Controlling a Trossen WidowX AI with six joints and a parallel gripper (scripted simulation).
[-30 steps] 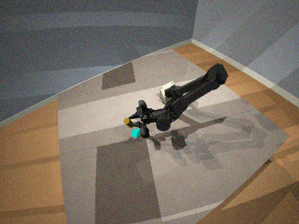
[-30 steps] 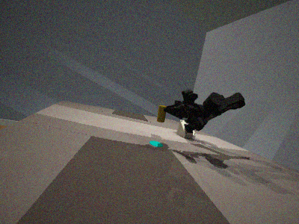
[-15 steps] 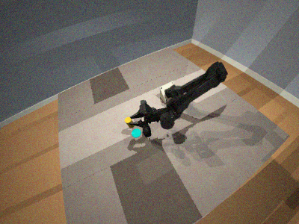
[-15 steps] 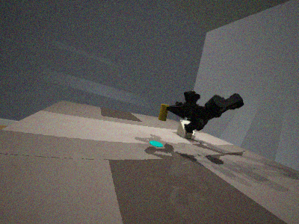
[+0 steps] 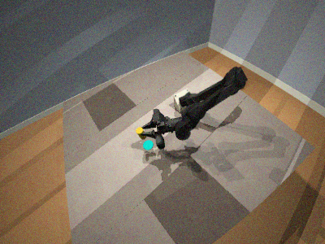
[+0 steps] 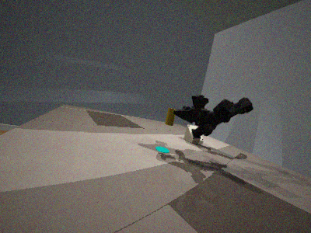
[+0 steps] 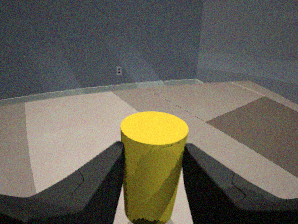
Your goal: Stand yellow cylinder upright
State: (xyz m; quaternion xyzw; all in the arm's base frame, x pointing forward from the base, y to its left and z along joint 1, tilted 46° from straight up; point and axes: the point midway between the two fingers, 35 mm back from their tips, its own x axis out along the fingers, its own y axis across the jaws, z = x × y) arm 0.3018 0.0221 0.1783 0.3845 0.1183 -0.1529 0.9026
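Now: gripper tip 16 cm above the cyan circle. The rest, counted from my gripper tip: yellow tall cylinder: 2 cm below.
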